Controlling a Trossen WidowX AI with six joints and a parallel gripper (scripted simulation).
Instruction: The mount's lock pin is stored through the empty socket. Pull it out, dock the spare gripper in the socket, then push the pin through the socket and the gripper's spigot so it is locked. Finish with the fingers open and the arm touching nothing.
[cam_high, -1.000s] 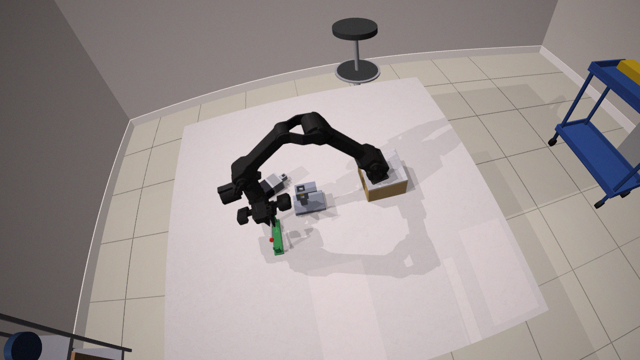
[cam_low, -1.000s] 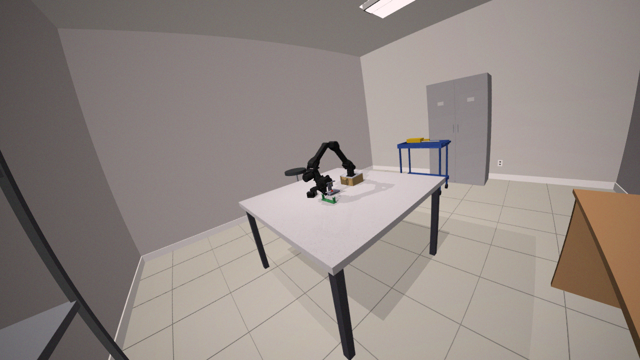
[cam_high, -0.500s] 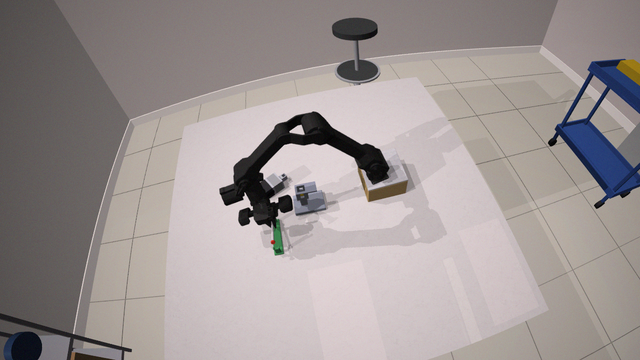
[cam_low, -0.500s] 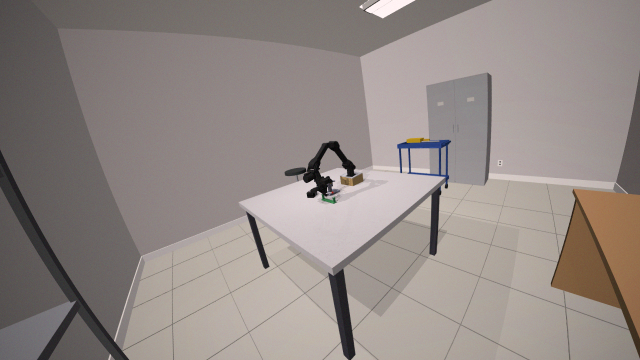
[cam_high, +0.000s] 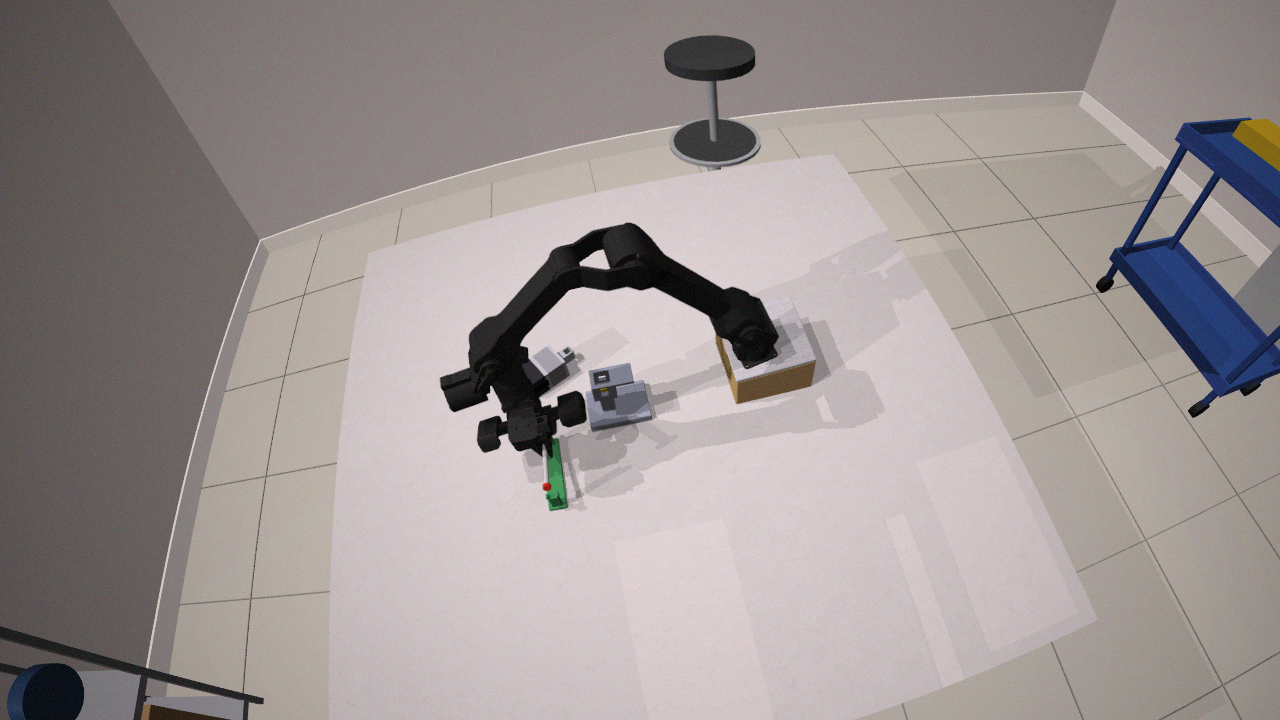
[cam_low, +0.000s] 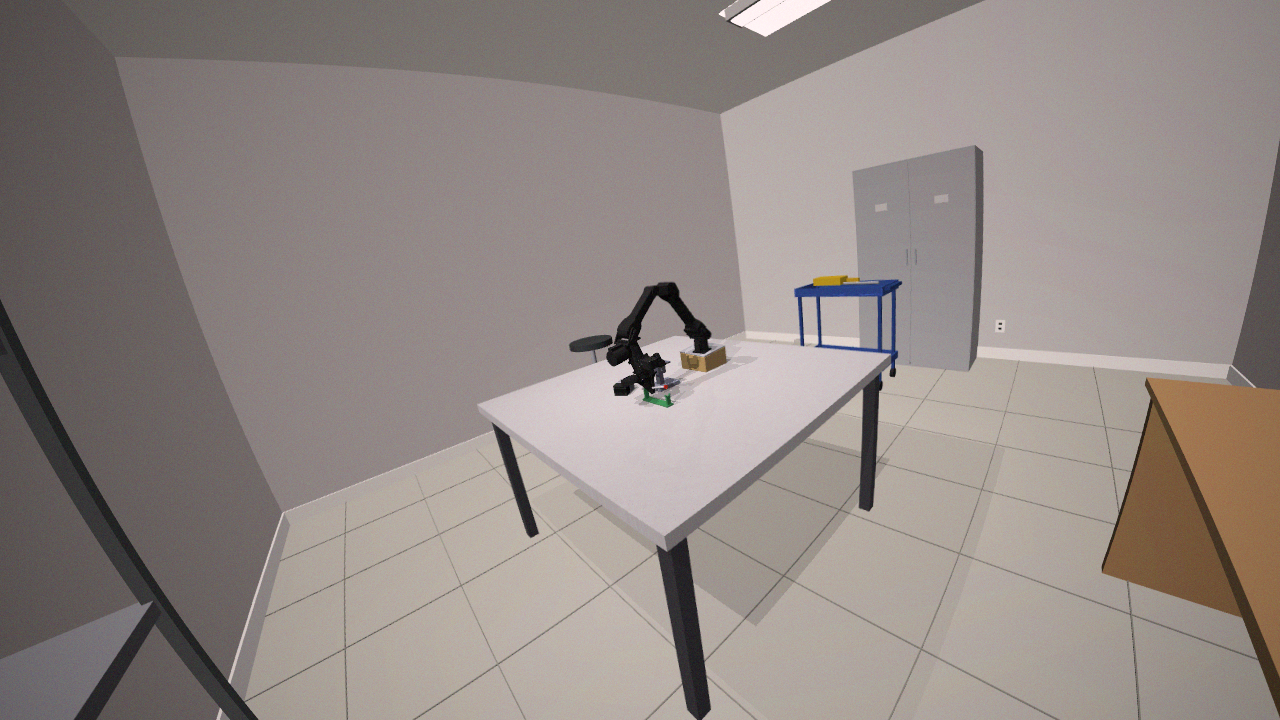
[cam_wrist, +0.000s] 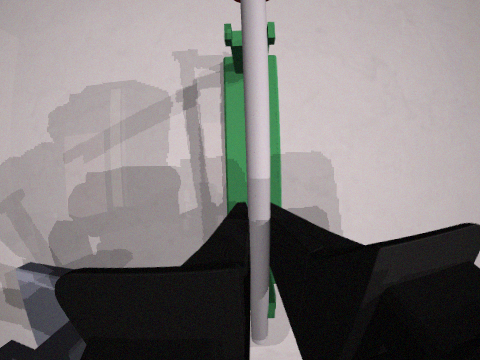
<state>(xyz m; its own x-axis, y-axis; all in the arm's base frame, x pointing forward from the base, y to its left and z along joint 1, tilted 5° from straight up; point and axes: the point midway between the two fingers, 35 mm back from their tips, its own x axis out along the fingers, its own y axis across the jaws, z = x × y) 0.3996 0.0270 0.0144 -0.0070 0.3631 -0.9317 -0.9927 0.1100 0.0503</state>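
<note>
Right now my gripper tip is 20 mm to the right of the green pin rest and 10 mm above it. From my gripper tip the other things lie so: spare gripper (200 mm to the right, 50 mm behind, 10 mm below); then grey mount (140 mm behind, 70 mm to the right, 20 mm above).
</note>
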